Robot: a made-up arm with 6 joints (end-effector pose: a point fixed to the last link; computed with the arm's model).
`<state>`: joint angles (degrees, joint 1 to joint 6).
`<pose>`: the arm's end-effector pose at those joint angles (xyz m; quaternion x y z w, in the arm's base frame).
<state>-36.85 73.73 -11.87 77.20 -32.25 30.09</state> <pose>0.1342 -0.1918 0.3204 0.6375 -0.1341 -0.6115 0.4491</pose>
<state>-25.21 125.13 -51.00 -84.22 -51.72 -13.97</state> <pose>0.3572 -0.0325 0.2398 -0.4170 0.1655 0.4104 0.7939</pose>
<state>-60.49 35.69 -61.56 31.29 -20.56 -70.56</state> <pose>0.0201 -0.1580 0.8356 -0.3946 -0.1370 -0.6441 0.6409</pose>
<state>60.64 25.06 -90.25 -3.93 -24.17 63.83</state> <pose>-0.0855 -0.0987 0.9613 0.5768 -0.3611 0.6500 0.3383</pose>
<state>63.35 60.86 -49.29 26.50 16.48 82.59</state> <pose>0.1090 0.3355 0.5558 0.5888 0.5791 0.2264 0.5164</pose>
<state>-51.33 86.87 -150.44 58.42 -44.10 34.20</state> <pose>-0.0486 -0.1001 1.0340 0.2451 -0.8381 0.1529 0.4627</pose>
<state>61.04 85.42 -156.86 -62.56 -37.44 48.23</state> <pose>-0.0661 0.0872 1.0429 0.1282 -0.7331 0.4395 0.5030</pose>
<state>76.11 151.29 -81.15 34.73 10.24 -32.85</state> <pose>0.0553 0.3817 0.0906 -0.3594 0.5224 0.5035 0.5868</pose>
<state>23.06 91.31 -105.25 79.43 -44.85 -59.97</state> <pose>0.3993 0.0676 0.7905 0.2708 -0.1917 -0.1337 0.9338</pose>
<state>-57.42 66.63 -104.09 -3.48 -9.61 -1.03</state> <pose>0.0950 -0.1907 0.9454 -0.2238 -0.3324 -0.4525 0.7967</pose>
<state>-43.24 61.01 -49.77 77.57 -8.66 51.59</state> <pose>0.2356 -0.2298 0.6223 0.8255 -0.3608 -0.1845 0.3928</pose>
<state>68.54 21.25 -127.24 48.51 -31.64 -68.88</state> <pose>-0.0880 -0.3859 0.8825 0.5625 -0.6350 0.0360 0.5283</pose>
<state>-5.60 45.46 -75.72 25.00 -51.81 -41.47</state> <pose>0.0690 -0.0705 0.9299 -0.0671 -0.5825 -0.3062 0.7499</pose>
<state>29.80 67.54 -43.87 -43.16 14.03 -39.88</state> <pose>0.3211 0.1188 0.4937 -0.7016 0.0947 0.2529 0.6594</pose>
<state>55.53 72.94 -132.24 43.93 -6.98 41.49</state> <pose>0.0525 0.1203 1.0366 0.6872 -0.1081 0.6225 0.3586</pose>
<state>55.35 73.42 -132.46 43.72 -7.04 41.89</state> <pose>0.0550 0.1228 1.0362 0.6878 -0.1070 0.6215 0.3594</pose>
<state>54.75 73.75 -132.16 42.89 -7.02 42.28</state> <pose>0.0594 0.1267 1.0347 0.6857 -0.1089 0.6181 0.3687</pose>
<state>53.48 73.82 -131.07 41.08 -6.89 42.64</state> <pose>0.0668 0.1321 1.0313 0.6789 -0.1158 0.6107 0.3908</pose>
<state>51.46 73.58 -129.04 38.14 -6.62 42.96</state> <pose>0.0780 0.1388 1.0253 0.6661 -0.1275 0.5978 0.4275</pose>
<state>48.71 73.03 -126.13 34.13 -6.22 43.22</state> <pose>0.0932 0.1457 1.0166 0.6460 -0.1431 0.5784 0.4771</pose>
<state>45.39 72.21 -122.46 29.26 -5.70 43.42</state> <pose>0.1122 0.1516 1.0047 0.6185 -0.1600 0.5519 0.5360</pose>
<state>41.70 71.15 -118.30 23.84 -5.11 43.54</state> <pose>0.1335 0.1547 0.9903 0.5840 -0.1764 0.5188 0.5988</pose>
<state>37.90 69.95 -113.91 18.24 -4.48 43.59</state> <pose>0.1556 0.1544 0.9738 0.5447 -0.1896 0.4810 0.6603</pose>
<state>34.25 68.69 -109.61 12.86 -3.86 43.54</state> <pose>0.1765 0.1508 0.9566 0.5035 -0.1989 0.4413 0.7157</pose>
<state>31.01 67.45 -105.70 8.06 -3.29 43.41</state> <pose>0.1942 0.1446 0.9403 0.4641 -0.2042 0.4036 0.7616</pose>
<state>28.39 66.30 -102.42 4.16 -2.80 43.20</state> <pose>0.2074 0.1377 0.9264 0.4300 -0.2066 0.3714 0.7965</pose>
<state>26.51 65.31 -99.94 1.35 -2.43 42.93</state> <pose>0.2158 0.1314 0.9161 0.4040 -0.2074 0.3474 0.8204</pose>
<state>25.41 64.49 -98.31 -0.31 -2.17 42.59</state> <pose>0.2196 0.1269 0.9098 0.3872 -0.2080 0.3326 0.8344</pose>
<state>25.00 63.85 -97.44 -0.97 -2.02 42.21</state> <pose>0.2197 0.1245 0.9073 0.3788 -0.2091 0.3264 0.8404</pose>
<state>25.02 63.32 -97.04 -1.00 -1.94 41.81</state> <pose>0.2175 0.1235 0.9071 0.3758 -0.2105 0.3256 0.8417</pose>
